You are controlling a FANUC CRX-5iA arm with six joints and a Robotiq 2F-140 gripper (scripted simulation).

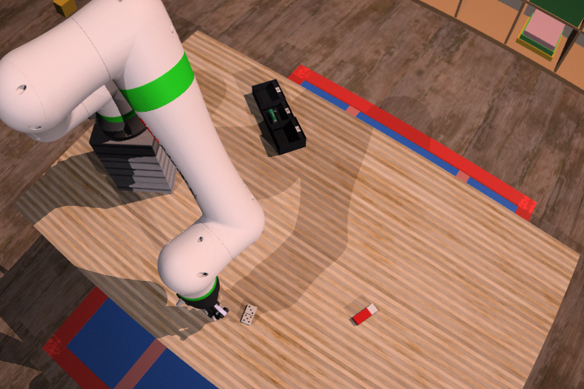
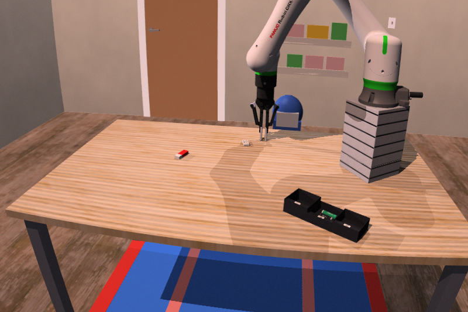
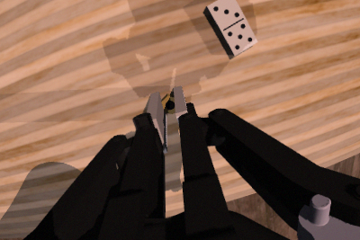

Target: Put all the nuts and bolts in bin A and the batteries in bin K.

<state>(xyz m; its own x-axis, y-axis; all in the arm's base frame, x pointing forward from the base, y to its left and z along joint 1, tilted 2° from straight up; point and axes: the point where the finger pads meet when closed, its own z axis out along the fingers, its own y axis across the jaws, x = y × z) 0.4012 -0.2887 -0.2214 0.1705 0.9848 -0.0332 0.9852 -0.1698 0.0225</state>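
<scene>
Right now the green battery is 16 cm behind my hand, 61 cm to the left of it and 2 cm below it. Also, from my hand: white domino (8 cm ahead, 4 cm to the left, 3 cm below); red-and-white block (35 cm ahead, 19 cm to the left, 3 cm below); brass nut (3 cm below).
</scene>
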